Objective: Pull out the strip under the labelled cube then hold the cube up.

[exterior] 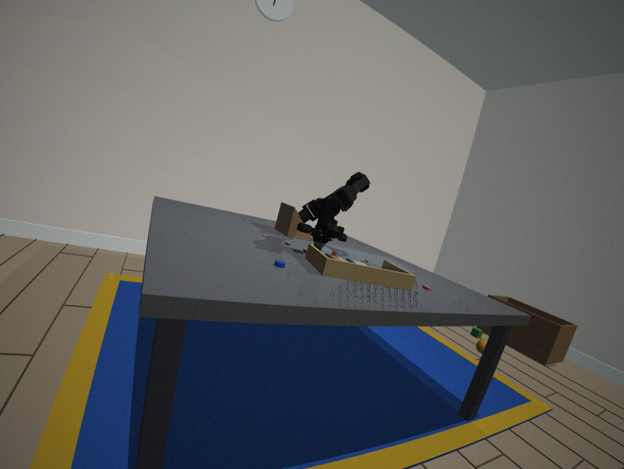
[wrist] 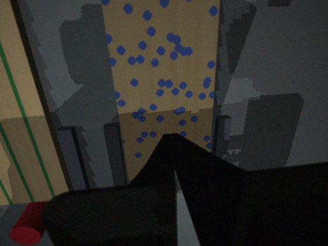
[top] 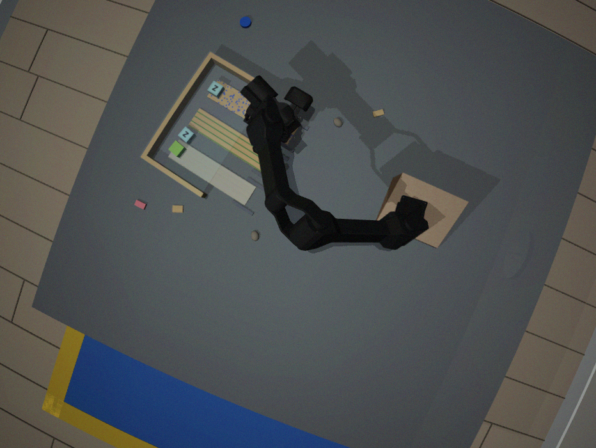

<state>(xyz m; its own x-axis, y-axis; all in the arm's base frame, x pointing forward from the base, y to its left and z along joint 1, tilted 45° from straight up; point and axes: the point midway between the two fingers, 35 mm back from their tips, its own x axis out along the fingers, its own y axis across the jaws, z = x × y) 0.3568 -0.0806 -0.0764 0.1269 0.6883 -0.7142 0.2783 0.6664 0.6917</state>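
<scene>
Now: the dotted strip 90 mm ahead of my gripper tip and 30 mm to the right of it. From my gripper tip the other things lie so: blue disc (260 mm to the right, 180 mm ahead); then red cylinder (100 mm to the left, 20 mm behind, 10 mm above).
</scene>
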